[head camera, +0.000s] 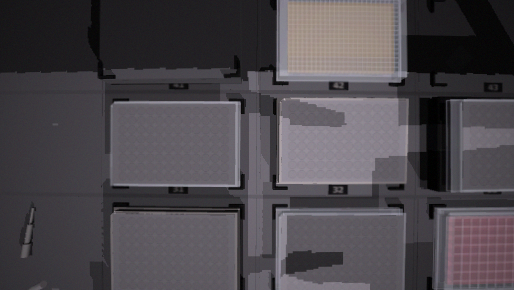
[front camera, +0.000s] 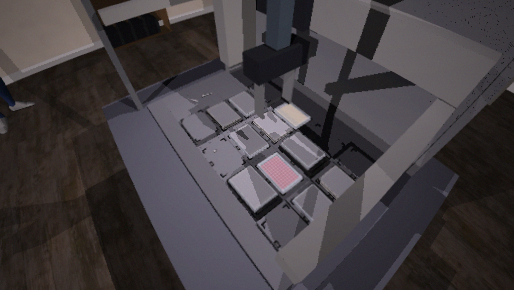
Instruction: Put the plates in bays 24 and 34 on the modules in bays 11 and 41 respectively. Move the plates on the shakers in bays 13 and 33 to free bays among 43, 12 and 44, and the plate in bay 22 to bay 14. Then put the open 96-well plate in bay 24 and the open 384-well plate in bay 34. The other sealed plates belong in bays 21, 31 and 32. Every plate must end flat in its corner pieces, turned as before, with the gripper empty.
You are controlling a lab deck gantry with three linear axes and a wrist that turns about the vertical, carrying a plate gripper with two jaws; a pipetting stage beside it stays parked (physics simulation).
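Where they show: gripper, between the fingertips: [front camera: 273,108]; robot's base, origin of its link: [front camera: 182,124].
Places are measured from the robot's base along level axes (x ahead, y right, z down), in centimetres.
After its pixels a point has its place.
Observation:
My gripper [front camera: 274,106] {x 27.6, y -21.2, z -16.0 cm} is open with no plate between its jaws, near bays 31, 32 and 41 in the front view; its height is hard to tell. Sealed plates sit in bays 31 [head camera: 175,144] {x 6.6, y -25.6, z -1.4 cm}, 32 [head camera: 345,150] {x 22.9, y -25.2, z -1.6 cm}, 21 [head camera: 175,250] {x 6.6, y -15.4, z -1.4 cm} and 22 [head camera: 320,235] {x 20.6, y -16.9, z -1.4 cm} [front camera: 248,142] {x 24.0, y -14.1, z -1.4 cm}. Plates on the shakers show in bays 33 [front camera: 301,151] {x 39.2, y -24.4, z -3.7 cm} [head camera: 487,162] {x 34.8, y -24.2, z -3.7 cm} and 13 [front camera: 251,190] {x 40.1, y -3.2, z -3.6 cm}. Plates also sit in bays 24 [front camera: 306,201] {x 52.2, y -13.5, z -2.9 cm} and 34 [front camera: 336,181] {x 53.5, y -25.3, z -2.9 cm}. The pink open 96-well plate [front camera: 280,172] {x 39.8, y -14.9, z -1.2 cm} [head camera: 482,250] {x 37.1, y -15.2, z -1.1 cm} is in bay 23, the yellow 384-well plate [front camera: 293,115] {x 24.0, y -35.9, z -1.3 cm} [head camera: 342,40] {x 22.7, y -35.8, z -1.3 cm} in bay 42. The module in bay 11 [front camera: 198,127] {x 7.3, y -3.6, z -1.9 cm} bears no plate. Bay 41 is dark.
Small light pieces [head camera: 28,232] {x -9.2, y -16.5, z -0.5 cm} lie left of the bays. Bays 12 [front camera: 225,156] {x 23.1, y -4.9, z 0.0 cm} and 14 [front camera: 284,225] {x 53.1, y -4.5, z -1.5 cm} show corner pieces and no plate. A pale beam [front camera: 350,210] {x 62.3, y 0.6, z -40.0 cm} crosses the front right and partly covers bay 24. Hard shadows fall over the deck.

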